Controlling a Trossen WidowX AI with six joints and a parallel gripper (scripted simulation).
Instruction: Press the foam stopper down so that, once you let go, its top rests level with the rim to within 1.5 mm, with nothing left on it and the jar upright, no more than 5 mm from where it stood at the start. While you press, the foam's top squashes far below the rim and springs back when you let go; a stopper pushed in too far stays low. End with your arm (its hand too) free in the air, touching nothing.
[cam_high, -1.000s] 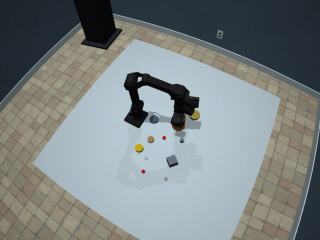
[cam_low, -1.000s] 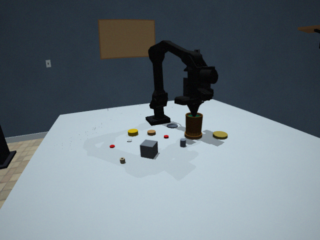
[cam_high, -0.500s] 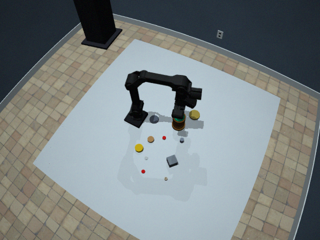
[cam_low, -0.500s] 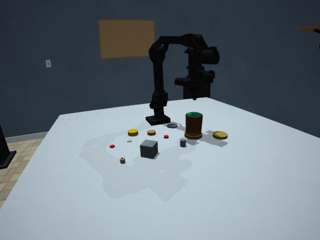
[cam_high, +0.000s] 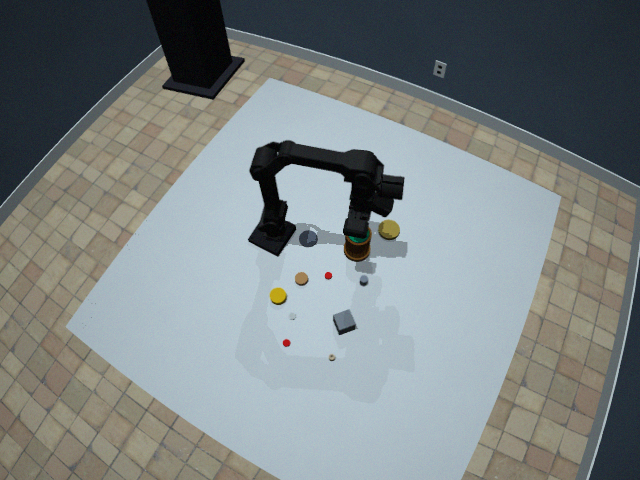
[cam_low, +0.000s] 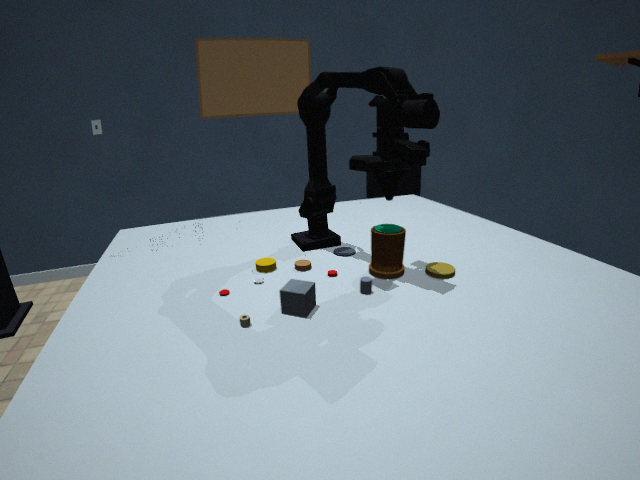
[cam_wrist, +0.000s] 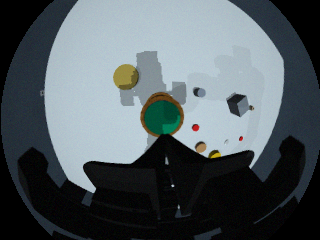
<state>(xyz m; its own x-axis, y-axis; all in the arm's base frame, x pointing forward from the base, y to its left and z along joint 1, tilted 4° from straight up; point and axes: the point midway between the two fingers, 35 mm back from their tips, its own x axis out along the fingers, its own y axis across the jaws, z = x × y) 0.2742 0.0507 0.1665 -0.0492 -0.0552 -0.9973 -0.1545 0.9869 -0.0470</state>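
My hand is 11 cm above the green foam stopper. The rest, counted from my hand: small grey cylinder 19 cm below, 10 cm to the right, 6 cm ahead; then red button 20 cm below, 12 cm to the right, 5 cm behind; then olive disc 20 cm below, 10 cm to the left, 7 cm ahead.
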